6 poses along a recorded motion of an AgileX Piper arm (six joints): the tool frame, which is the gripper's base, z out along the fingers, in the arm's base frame.
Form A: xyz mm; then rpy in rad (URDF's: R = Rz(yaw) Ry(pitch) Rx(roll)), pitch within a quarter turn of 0, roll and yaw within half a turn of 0.
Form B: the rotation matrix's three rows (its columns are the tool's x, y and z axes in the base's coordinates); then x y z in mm. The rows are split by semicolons. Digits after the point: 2 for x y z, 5 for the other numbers.
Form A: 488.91 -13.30 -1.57 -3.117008 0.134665 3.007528
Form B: -0.98205 0.13689 0.12973; 0.13245 0.99029 -0.04230; -0.13426 -0.02436 -0.99065; 488.91 -13.30 -1.57
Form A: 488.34 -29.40 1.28 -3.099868 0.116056 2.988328
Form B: -0.98163 0.15731 0.10797; 0.15164 0.98668 -0.05889; -0.11580 -0.04143 -0.99241; 488.34 -29.40 1.28
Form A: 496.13 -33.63 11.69 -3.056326 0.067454 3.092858
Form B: -0.99654 0.05427 0.06293; 0.04860 0.99490 -0.08833; -0.06740 -0.08497 -0.99410; 496.13 -33.63 11.69
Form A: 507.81 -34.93 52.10 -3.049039 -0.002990 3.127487
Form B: -0.99990 0.01377 -0.00428; 0.01411 0.99562 -0.09237; 0.00299 -0.09242 -0.99572; 507.81 -34.93 52.10
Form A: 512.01 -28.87 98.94 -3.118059 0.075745 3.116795
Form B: -0.99683 0.02657 0.07504; 0.02472 0.99937 -0.02540; -0.07567 -0.02346 -0.99686; 512.01 -28.87 98.94
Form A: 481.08 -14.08 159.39 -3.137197 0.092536 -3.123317
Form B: -0.99556 -0.01787 0.09247; -0.01820 0.99983 -0.00271; -0.09240 -0.00438 -0.99571; 481.08 -14.08 159.39
